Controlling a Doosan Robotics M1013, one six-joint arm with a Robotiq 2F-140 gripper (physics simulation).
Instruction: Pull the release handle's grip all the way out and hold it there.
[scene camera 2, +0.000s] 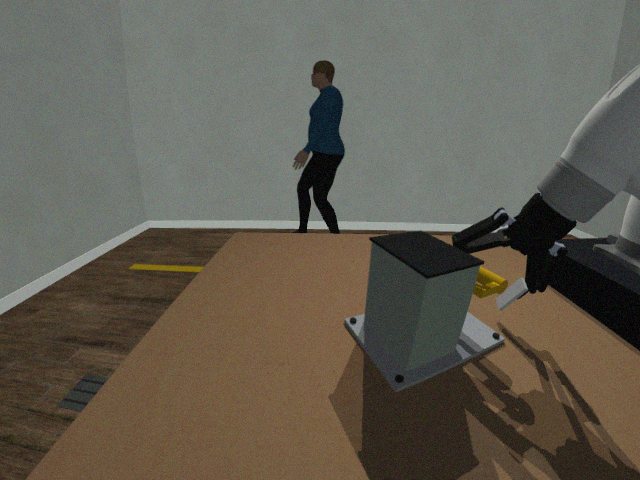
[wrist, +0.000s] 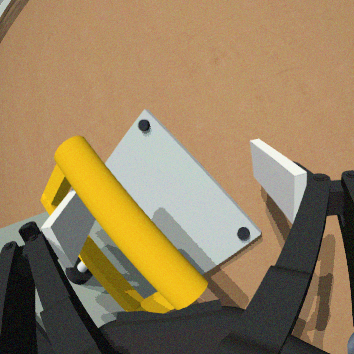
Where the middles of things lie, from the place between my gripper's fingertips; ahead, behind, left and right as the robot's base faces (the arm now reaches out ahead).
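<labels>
Base plate (scene camera 2: 476, 337): my gripper 9 cm short of it, 7 cm to the right of it, 5 cm above it.
</labels>
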